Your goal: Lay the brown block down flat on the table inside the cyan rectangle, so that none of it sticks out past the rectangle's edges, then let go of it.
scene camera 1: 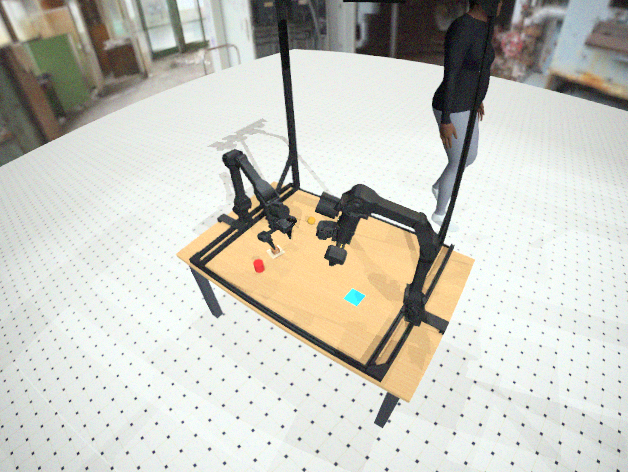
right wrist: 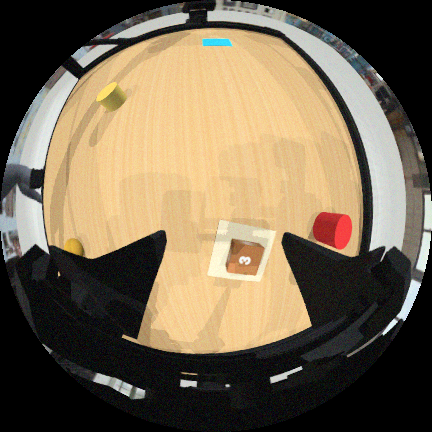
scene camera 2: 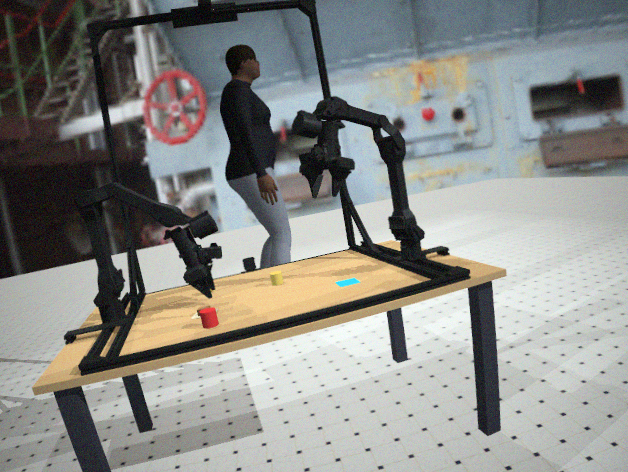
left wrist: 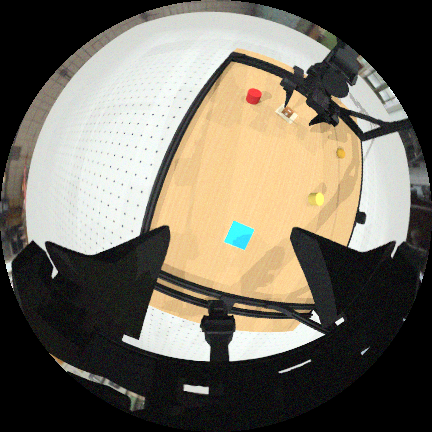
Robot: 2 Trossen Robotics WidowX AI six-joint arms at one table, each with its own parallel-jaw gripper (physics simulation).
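Places are measured from the left arm's base along level axes (x ahead, y left, z up), in metres.
Pixels of known places: left gripper, between the fingertips: (scene camera 2: 324,197) (left wrist: 233,232); right gripper, between the fingertips: (scene camera 1: 282,244) (right wrist: 226,237) (scene camera 2: 212,293) (left wrist: 296,115); left arm's base, origin of its link: (scene camera 1: 413,315) (scene camera 2: 412,257) (left wrist: 217,306); right arm's base, origin of its link: (scene camera 1: 244,219) (scene camera 2: 114,321) (left wrist: 308,83).
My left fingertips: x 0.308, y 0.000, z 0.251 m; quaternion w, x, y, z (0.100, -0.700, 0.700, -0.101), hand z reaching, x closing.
Observation:
For each thing: its top centre in the pictures, then the offset to it from my left fingertips. "spot": a spot on its surface instead.
- brown block, centre of its top: (right wrist: 245,260) (left wrist: 288,110) (scene camera 1: 275,248) dx +0.329, dy -0.218, dz -0.251 m
- cream square, a spot on its surface: (right wrist: 217,252) spot: dx +0.314, dy -0.241, dz -0.269 m
- cyan rectangle, a spot on its surface: (left wrist: 239,235) (right wrist: 215,41) (scene camera 2: 347,282) (scene camera 1: 354,296) spot: dx -0.072, dy -0.053, dz -0.269 m
- red cylinder, centre of its top: (right wrist: 343,232) (scene camera 2: 207,310) (left wrist: 254,92) (scene camera 1: 258,262) dx +0.358, dy -0.098, dz -0.228 m
- yellow cylinder, centre of its top: (right wrist: 105,90) (left wrist: 319,198) (scene camera 2: 275,272) dx +0.039, dy -0.287, dz -0.231 m
- orange ball, centre of its top: (right wrist: 65,253) (left wrist: 343,151) (scene camera 1: 311,217) dx +0.225, dy -0.448, dz -0.231 m
The brown block (scene camera 1: 275,250) (left wrist: 287,112) (right wrist: 245,257) rests on a cream square (scene camera 1: 271,254) (left wrist: 280,114) (right wrist: 217,252), a white 3 on its top face. In scene camera 2 it is hidden. My right gripper (scene camera 1: 282,242) (scene camera 2: 210,293) (left wrist: 296,115) (right wrist: 226,237) is open and empty, pointing down low above the block, which shows between its fingertips in the right wrist view, nearer the finger at the picture's right. The cyan rectangle (scene camera 1: 354,297) (scene camera 2: 347,282) (left wrist: 239,235) (right wrist: 217,42) lies bare on the table. My left gripper (scene camera 2: 325,196) (left wrist: 233,232) is open and empty, high above the table.
A red cylinder (scene camera 1: 258,265) (scene camera 2: 209,317) (left wrist: 253,96) (right wrist: 332,230) stands close beside the cream square. A yellow cylinder (scene camera 2: 276,278) (left wrist: 316,199) (right wrist: 111,97) and an orange ball (scene camera 1: 311,220) (left wrist: 341,153) (right wrist: 73,247) are towards the back. Black rails frame the table; a person stands behind it.

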